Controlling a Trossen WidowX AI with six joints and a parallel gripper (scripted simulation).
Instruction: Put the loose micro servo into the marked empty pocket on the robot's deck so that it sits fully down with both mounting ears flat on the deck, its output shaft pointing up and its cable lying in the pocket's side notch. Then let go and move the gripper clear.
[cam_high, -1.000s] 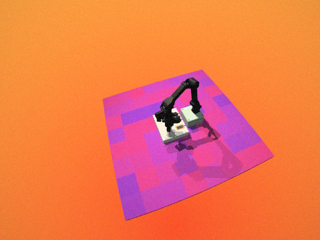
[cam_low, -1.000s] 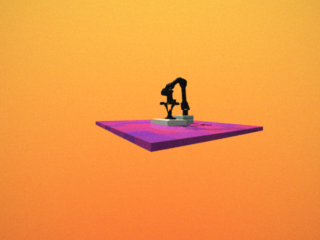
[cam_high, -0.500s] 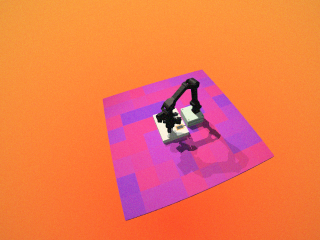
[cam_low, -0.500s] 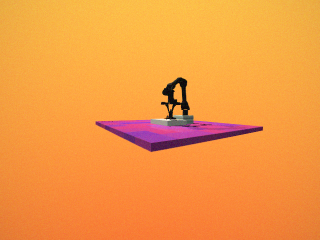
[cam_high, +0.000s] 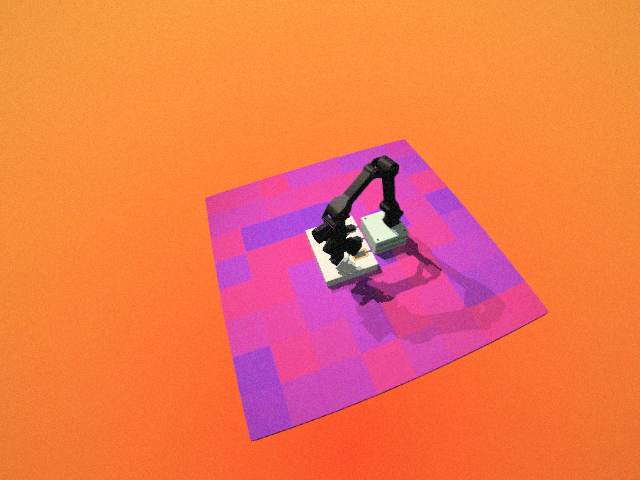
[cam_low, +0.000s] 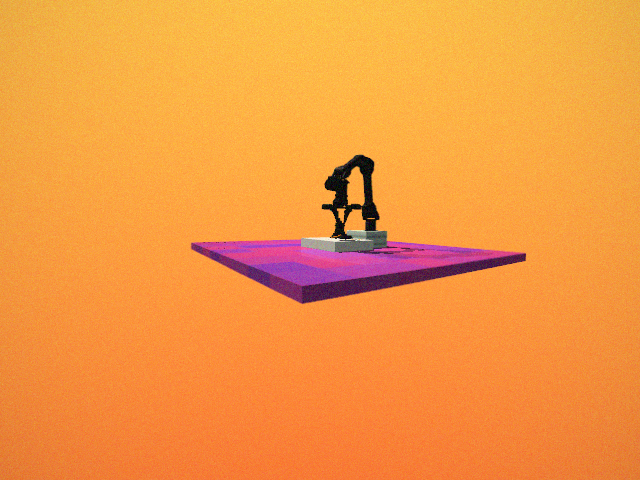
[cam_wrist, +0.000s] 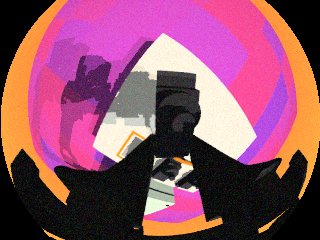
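The white robot deck lies 10 cm below my gripper tip and 8 cm to the right of it.
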